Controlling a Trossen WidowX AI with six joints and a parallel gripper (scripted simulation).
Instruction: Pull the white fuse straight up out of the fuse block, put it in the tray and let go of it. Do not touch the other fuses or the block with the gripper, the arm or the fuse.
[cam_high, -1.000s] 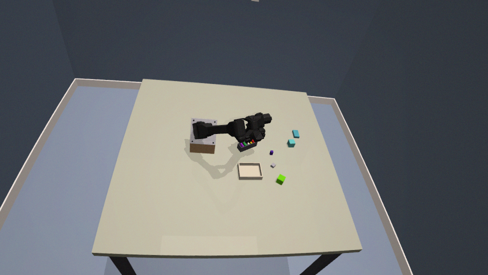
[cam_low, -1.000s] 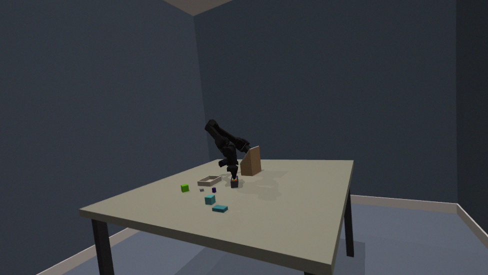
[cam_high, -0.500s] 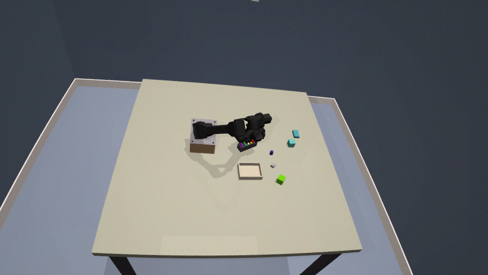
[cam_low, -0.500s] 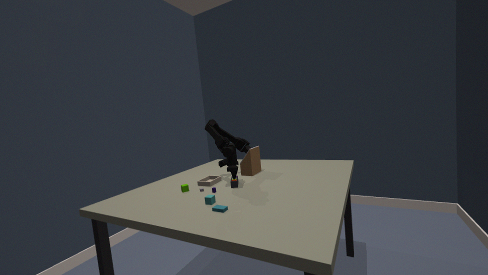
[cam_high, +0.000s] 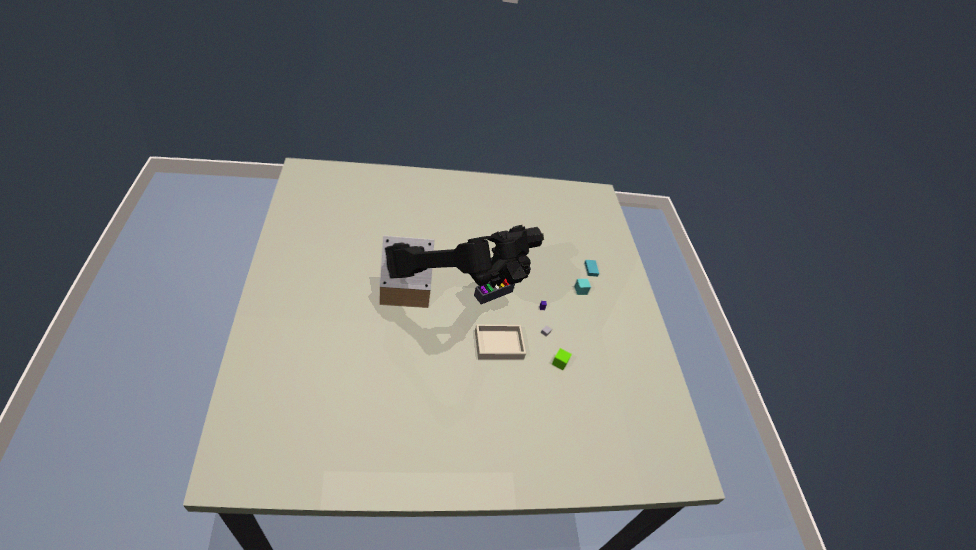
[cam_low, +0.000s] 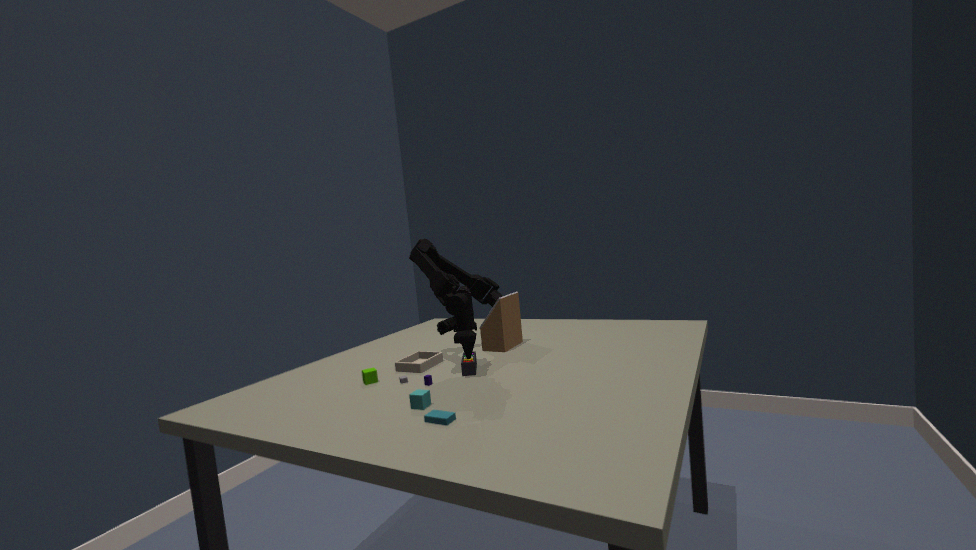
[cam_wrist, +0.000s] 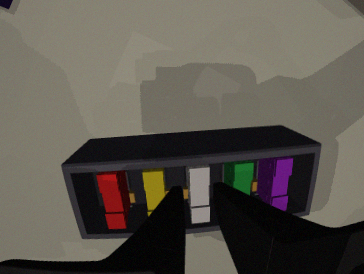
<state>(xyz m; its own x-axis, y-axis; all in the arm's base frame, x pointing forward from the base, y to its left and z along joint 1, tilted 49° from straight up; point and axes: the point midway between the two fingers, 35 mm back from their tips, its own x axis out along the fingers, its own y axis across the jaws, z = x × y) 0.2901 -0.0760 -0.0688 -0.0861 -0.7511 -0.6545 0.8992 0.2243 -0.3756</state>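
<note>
Now: the beige tray 20 cm to the right of my gripper tip, 3 cm below it and 1 cm behind it. Round my gripper tip: purple piece: 15 cm ahead, 6 cm to the right, 2 cm below; then green cube: 26 cm to the right, 16 cm ahead, 2 cm below; then grey piece: 15 cm to the right, 14 cm ahead, 3 cm below.
</note>
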